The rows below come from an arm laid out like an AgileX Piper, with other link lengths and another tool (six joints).
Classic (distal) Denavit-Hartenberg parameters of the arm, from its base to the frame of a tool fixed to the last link. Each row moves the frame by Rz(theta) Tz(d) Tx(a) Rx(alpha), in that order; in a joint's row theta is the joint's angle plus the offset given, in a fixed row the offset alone. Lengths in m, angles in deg.
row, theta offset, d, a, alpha
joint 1, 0, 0.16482, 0, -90
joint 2, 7.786, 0, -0.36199, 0
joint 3, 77.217, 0, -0.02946, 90
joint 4, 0, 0.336, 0, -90
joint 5, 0, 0, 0, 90
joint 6, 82.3, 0.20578, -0.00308, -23.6
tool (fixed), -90, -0.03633, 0, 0
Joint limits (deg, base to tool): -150..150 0..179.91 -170..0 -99.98..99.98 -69.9..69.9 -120..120
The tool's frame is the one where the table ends.
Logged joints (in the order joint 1, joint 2, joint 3, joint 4, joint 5, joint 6), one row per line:
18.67 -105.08 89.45 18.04 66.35 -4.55
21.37 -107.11 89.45 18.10 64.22 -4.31
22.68 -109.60 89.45 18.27 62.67 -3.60
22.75 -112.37 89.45 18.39 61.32 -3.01
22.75 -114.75 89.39 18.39 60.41 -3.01
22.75 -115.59 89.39 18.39 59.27 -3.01
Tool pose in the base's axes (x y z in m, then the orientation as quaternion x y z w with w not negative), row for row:
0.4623 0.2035 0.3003 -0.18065 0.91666 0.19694 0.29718
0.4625 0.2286 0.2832 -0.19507 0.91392 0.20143 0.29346
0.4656 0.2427 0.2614 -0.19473 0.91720 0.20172 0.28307
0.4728 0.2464 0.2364 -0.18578 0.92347 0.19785 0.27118
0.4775 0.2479 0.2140 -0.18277 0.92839 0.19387 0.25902
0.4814 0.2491 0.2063 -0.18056 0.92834 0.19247 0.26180
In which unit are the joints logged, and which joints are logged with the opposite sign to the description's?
The joints are logged in degrees. Opposite sign: joint 2, joint 3.
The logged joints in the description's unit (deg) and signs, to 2 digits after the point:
18.67 105.08 -89.45 18.04 66.35 -4.55
21.37 107.11 -89.45 18.10 64.22 -4.31
22.68 109.60 -89.45 18.27 62.67 -3.60
22.75 112.37 -89.45 18.39 61.32 -3.01
22.75 114.75 -89.39 18.39 60.41 -3.01
22.75 115.59 -89.39 18.39 59.27 -3.01

